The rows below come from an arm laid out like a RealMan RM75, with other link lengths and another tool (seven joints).
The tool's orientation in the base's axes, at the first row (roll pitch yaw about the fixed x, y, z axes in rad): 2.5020, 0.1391, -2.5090
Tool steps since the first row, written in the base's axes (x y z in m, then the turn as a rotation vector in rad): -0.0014, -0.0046, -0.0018, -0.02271, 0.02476, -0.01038; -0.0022, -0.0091, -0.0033, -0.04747, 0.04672, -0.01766; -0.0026, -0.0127, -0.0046, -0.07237, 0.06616, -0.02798; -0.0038, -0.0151, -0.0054, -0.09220, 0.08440, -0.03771; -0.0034, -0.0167, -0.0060, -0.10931, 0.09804, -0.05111; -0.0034, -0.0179, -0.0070, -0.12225, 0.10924, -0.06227; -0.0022, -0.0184, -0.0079, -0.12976, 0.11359, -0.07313
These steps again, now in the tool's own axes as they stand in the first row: 0.0041, -0.0031, -0.0007, 0.00508, 0.02096, 0.02777; 0.0075, -0.0062, -0.0018, 0.01301, 0.04319, 0.05209; 0.0102, -0.0089, -0.0026, 0.02294, 0.06220, 0.07748; 0.0126, -0.0102, -0.0030, 0.02945, 0.07808, 0.10041; 0.0133, -0.0117, -0.0035, 0.03699, 0.08758, 0.12302; 0.0142, -0.0130, -0.0033, 0.04231, 0.09469, 0.14142; 0.0136, -0.0145, -0.0032, 0.04727, 0.09493, 0.15441
